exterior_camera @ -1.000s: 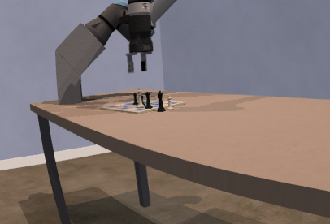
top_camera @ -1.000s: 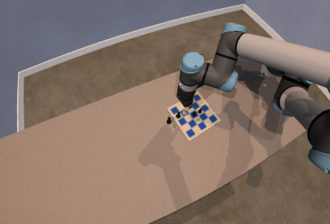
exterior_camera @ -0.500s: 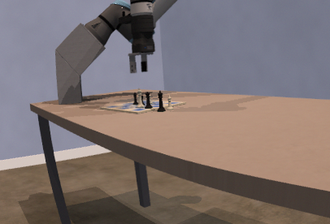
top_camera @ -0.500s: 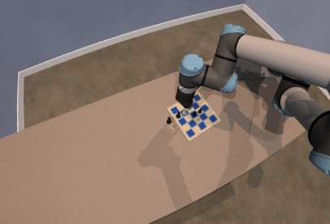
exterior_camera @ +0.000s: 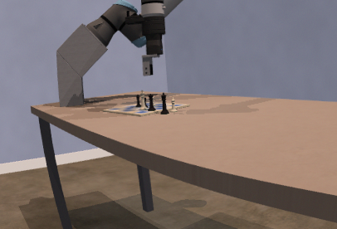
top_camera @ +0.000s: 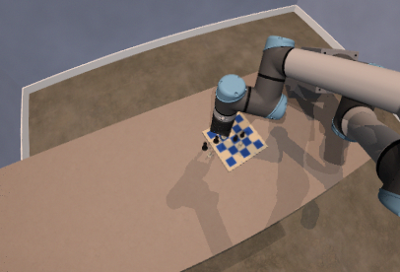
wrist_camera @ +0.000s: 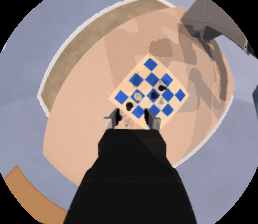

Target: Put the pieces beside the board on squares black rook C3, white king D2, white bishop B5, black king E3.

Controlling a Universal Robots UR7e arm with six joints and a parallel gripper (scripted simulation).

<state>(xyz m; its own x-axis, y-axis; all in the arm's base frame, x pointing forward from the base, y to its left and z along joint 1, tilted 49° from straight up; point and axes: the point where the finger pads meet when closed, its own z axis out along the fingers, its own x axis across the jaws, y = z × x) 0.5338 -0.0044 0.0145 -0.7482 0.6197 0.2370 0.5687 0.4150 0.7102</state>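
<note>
My gripper is now 11 cm above the white bishop, 6 cm short of it and 5 cm to the right of it. Round my hand: white king 10 cm below, 3 cm behind, 1 cm to the right; black king 10 cm below, 7 cm ahead, 1 cm to the left; chessboard 13 cm below, 8 cm behind, 2 cm to the left.
</note>
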